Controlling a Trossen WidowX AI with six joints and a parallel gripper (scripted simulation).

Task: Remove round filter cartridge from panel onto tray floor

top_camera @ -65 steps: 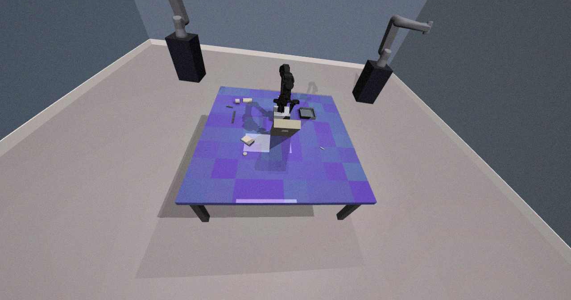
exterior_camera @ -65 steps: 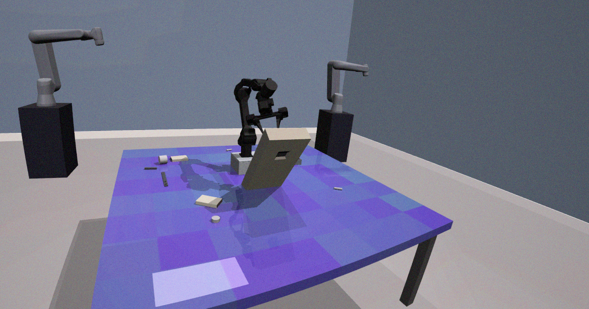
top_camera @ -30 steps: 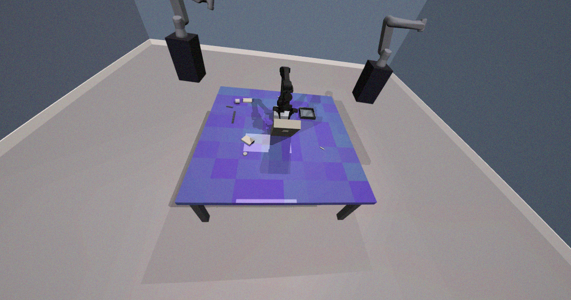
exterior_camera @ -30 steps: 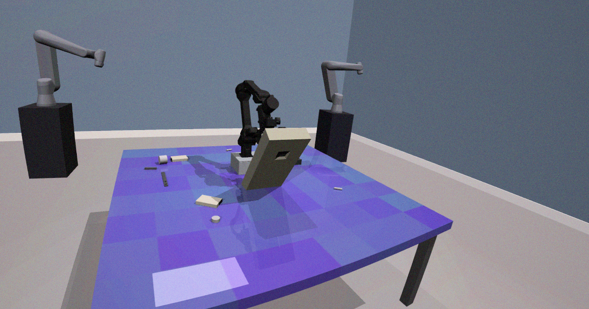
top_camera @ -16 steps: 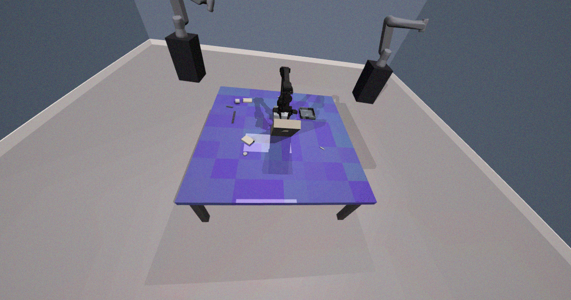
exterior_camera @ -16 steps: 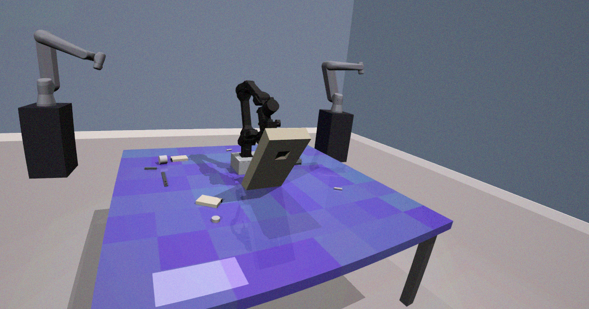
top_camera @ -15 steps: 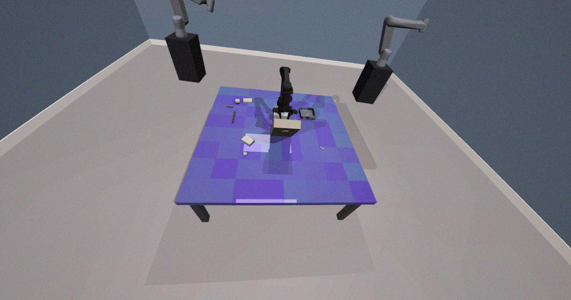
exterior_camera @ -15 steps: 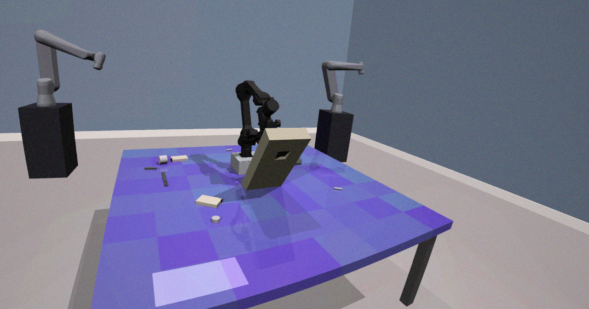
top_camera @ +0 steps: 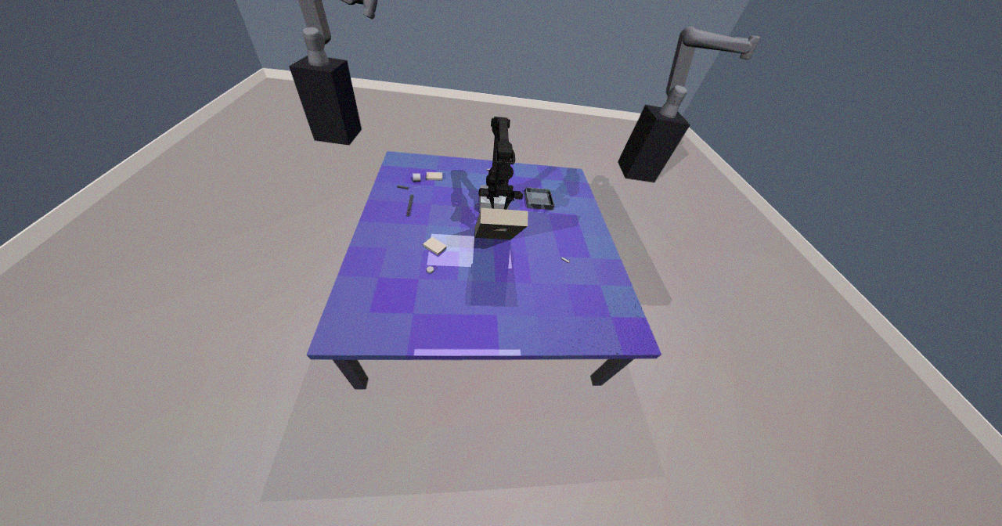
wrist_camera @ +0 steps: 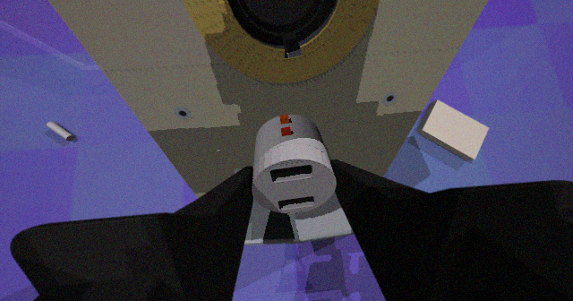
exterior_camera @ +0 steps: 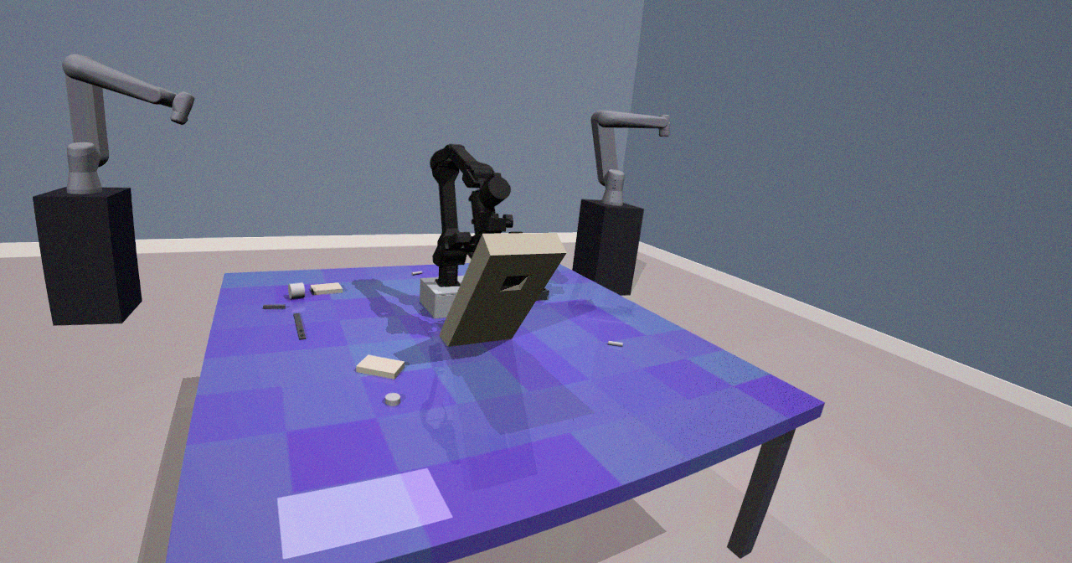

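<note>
Now: gripper tip 40 mm short of the tan service panel and 30 mm above it. The rest, counted from my gripper tip: filter cartridge (right at my gripper tip); dark tray (380 mm behind, 250 mm to the left, 180 mm below); small disc (270 mm to the right, 210 mm ahead, 190 mm below).
</note>
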